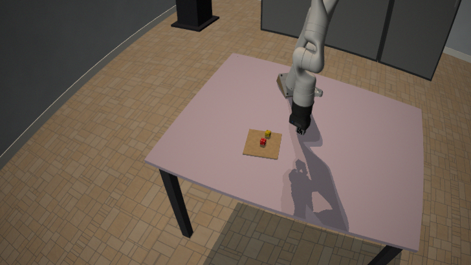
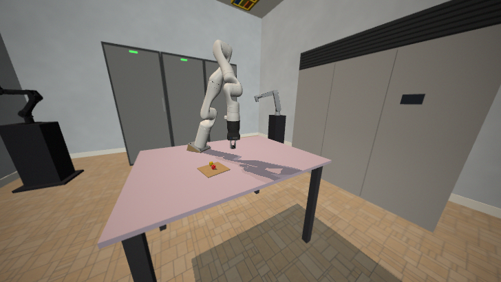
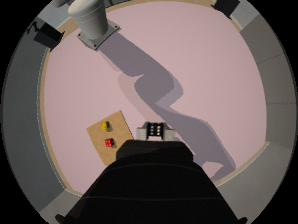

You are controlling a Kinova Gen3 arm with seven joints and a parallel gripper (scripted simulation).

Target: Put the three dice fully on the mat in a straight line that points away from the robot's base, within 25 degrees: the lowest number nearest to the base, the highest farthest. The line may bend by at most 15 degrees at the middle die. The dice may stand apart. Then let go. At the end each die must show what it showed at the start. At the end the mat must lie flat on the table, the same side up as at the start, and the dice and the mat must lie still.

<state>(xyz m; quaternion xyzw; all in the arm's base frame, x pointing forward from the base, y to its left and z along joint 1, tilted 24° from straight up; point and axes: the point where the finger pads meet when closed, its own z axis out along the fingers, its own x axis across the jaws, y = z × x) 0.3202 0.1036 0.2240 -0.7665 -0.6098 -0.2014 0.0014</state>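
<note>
Now: hand 4 cm short of the red die, 14 cm to the left of it and 10 cm above it. From my hand the other things lie so: yellow die 1 cm behind, 14 cm to the right, 10 cm below; square mat 4 cm ahead, 14 cm to the right, 11 cm below; black die 1 cm below.
</note>
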